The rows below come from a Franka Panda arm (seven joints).
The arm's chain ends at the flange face. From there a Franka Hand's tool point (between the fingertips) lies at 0.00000 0.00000 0.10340 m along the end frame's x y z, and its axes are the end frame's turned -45 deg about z.
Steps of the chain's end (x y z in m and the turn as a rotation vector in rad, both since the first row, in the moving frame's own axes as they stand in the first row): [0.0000 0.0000 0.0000 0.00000 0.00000 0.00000]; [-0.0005 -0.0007 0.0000 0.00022 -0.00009 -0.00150]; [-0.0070 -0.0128 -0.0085 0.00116 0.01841 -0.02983]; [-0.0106 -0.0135 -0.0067 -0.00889 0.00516 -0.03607]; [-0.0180 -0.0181 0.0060 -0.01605 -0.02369 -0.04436]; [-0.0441 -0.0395 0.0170 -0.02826 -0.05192 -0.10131]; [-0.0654 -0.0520 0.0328 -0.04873 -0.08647 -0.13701]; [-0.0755 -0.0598 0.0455 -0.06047 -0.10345 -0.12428]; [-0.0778 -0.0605 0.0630 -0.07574 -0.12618 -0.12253]
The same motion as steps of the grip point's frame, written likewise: [0.0000 0.0000 0.0000 0.00000 0.00000 0.00000]; [0.0002 -0.0009 0.0000 0.00022 0.00009 -0.00150]; [0.0056 -0.0128 -0.0085 -0.01220 0.01384 -0.02983]; [0.0018 -0.0160 -0.0067 -0.00993 -0.00264 -0.03607]; [-0.0028 -0.0260 0.0060 0.00540 -0.02810 -0.04436]; [-0.0092 -0.0605 0.0168 0.01673 -0.05670 -0.10131]; [-0.0195 -0.0851 0.0323 0.02669 -0.09560 -0.13701]; [-0.0232 -0.0981 0.0448 0.03039 -0.11591 -0.12428]; [-0.0271 -0.1006 0.0619 0.03567 -0.14278 -0.12253]
